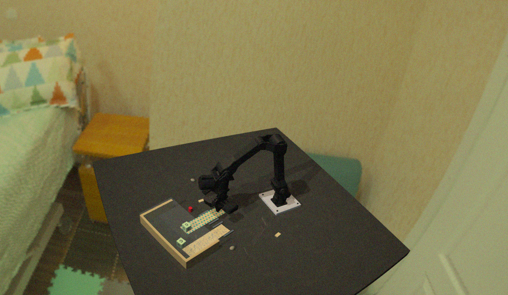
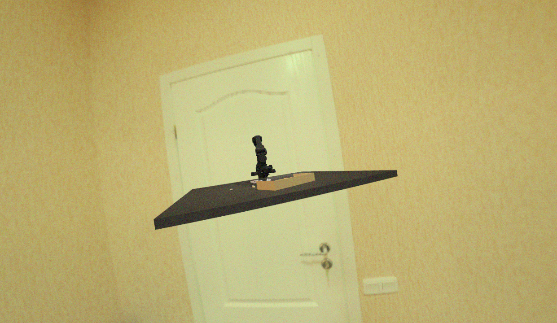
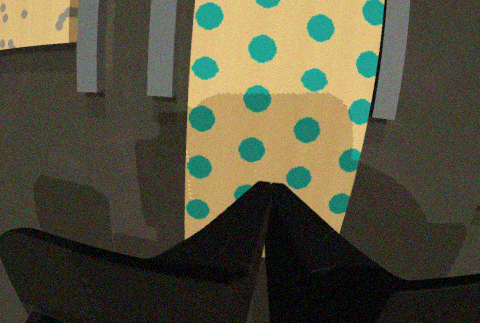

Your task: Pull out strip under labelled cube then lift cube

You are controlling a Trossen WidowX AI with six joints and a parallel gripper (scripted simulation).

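Right now the grey disc is 30 mm behind my gripper tip and 80 mm to the right of it. Round my gripper tip: tan block (190 mm behind, 240 mm to the left); then red cylinder (120 mm ahead, 50 mm to the right, 10 mm above).
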